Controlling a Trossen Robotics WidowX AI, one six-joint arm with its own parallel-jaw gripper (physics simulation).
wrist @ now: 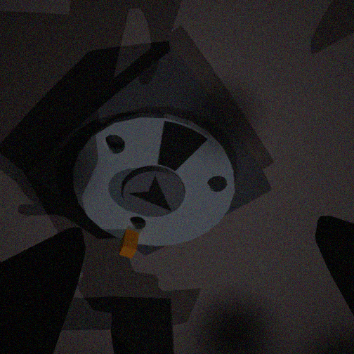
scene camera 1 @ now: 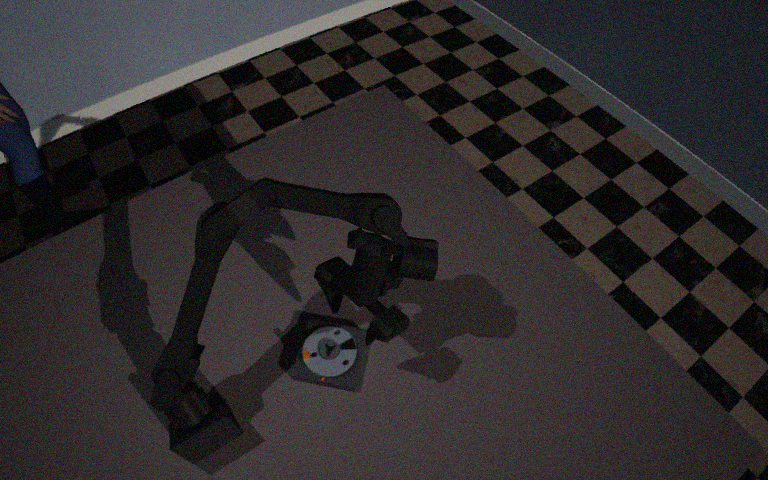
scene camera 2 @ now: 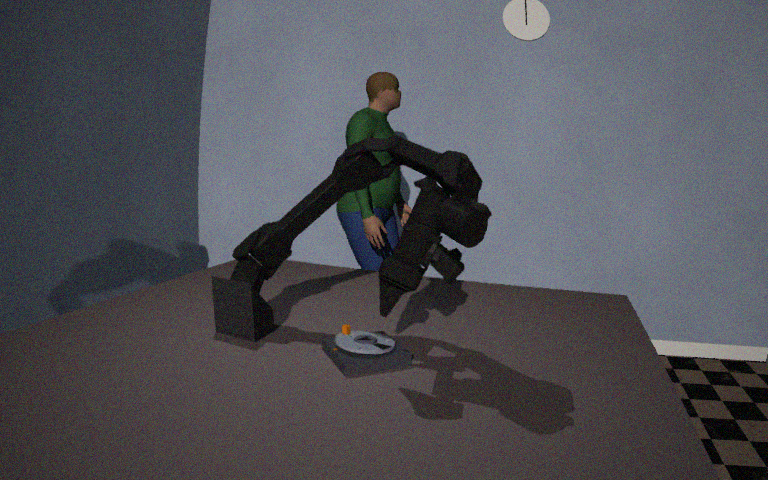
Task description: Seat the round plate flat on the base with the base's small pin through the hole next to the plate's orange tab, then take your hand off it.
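Seen in the pictures: gripper, fingertip midpoint: (scene camera 1: 351, 328) (scene camera 2: 388, 308); arm's base, origin of the base link: (scene camera 1: 195, 421) (scene camera 2: 240, 292).
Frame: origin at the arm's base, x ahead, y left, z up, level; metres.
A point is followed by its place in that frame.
Observation:
The pale round plate (scene camera 1: 324, 370) {x 0.243, y -0.005, z -0.048 m} (scene camera 2: 365, 352) {x 0.295, y -0.018, z -0.052 m} (wrist: 200, 215) lies on the dark square base (scene camera 1: 339, 383) {x 0.257, y -0.037, z -0.062 m} (scene camera 2: 362, 367) {x 0.298, y -0.034, z -0.074 m} (wrist: 185, 90). Its orange tab (scene camera 1: 305, 354) {x 0.224, y 0.036, z -0.035 m} (scene camera 2: 346, 329) {x 0.228, y 0.035, z -0.040 m} (wrist: 130, 243) stands at the arm-base side. The hole beside the tab (wrist: 137, 222) looks dark; I cannot tell whether the small pin is in it. I also cannot tell whether the plate is fully flat. My gripper (scene camera 1: 352, 326) {x 0.317, y 0.019, z 0.020 m} (scene camera 2: 386, 309) {x 0.317, y 0.019, z 0.020 m} (wrist: 202, 234) is open and empty, above the plate and apart from it. In the wrist view its fingers show at lower left and right.
An orange mark (scene camera 1: 322, 379) {x 0.232, y -0.015, z -0.061 m} (scene camera 2: 334, 349) {x 0.233, y -0.017, z -0.061 m} sits on the base near the plate's rim. My arm's foot (scene camera 1: 203, 433) {x 0.010, y -0.035, z 0.023 m} (scene camera 2: 233, 308) {x 0.009, y -0.036, z -0.024 m} stands on the table (scene camera 1: 509, 407) {x 0.522, y -0.233, z -0.086 m} (scene camera 2: 226, 418) {x 0.212, y -0.283, z -0.086 m}. A person in green (scene camera 2: 379, 186) stands behind the table.

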